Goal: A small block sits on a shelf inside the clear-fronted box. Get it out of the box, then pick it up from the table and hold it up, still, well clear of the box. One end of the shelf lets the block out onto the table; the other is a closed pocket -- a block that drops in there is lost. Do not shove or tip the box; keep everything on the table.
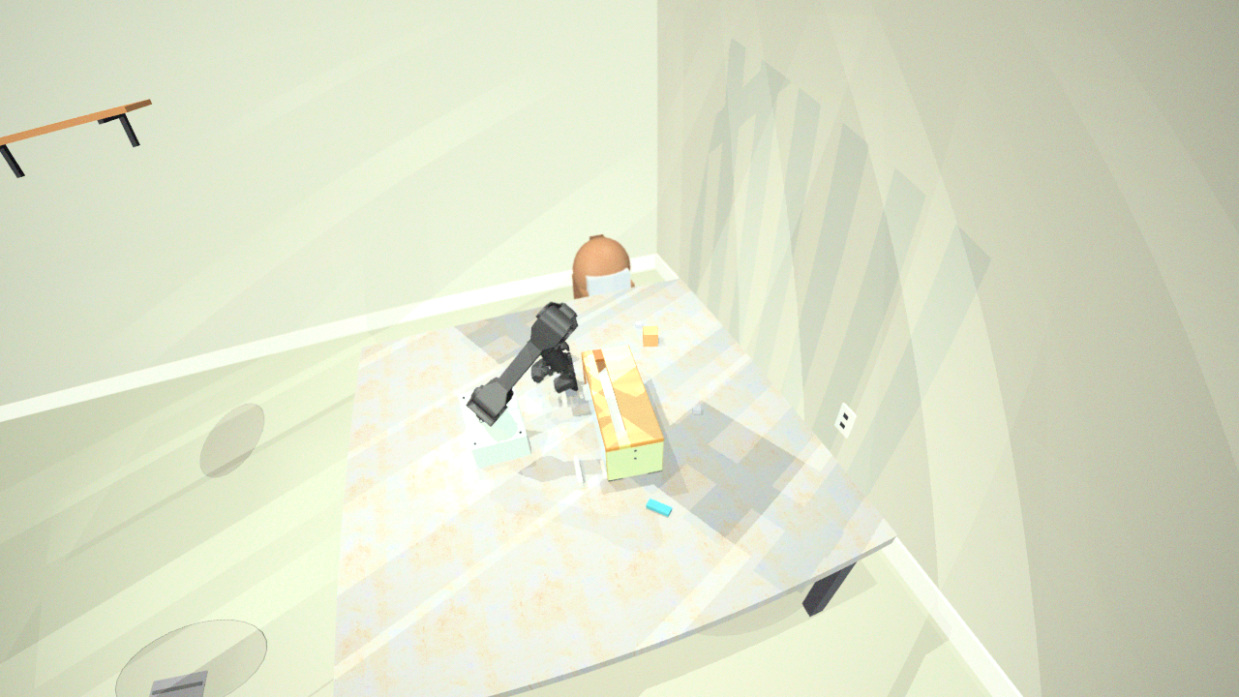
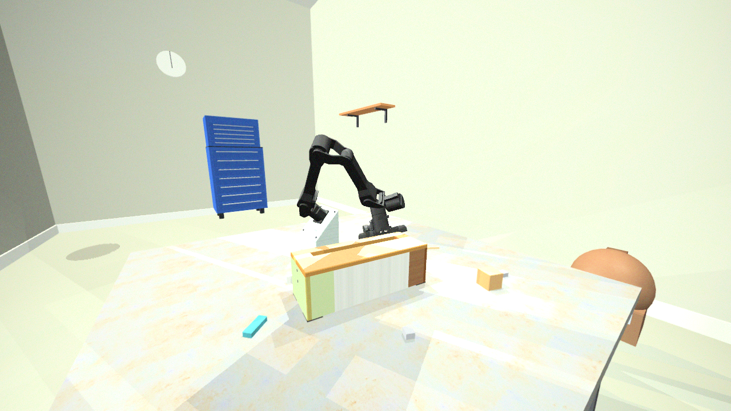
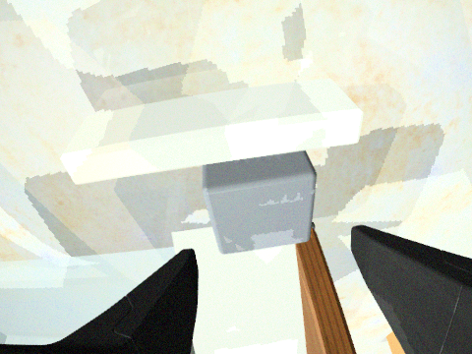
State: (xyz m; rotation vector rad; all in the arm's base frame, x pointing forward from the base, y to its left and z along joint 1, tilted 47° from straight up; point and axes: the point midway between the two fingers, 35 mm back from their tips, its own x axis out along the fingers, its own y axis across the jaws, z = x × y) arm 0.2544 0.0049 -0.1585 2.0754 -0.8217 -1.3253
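Right now the grey block is 2 cm behind my gripper tip and 2 cm below it. The rest, counted from my gripper tip: thin wooden stick 2 cm behind, 20 cm to the left, 3 cm below; orange cube 31 cm ahead, 12 cm to the left, 1 cm below.
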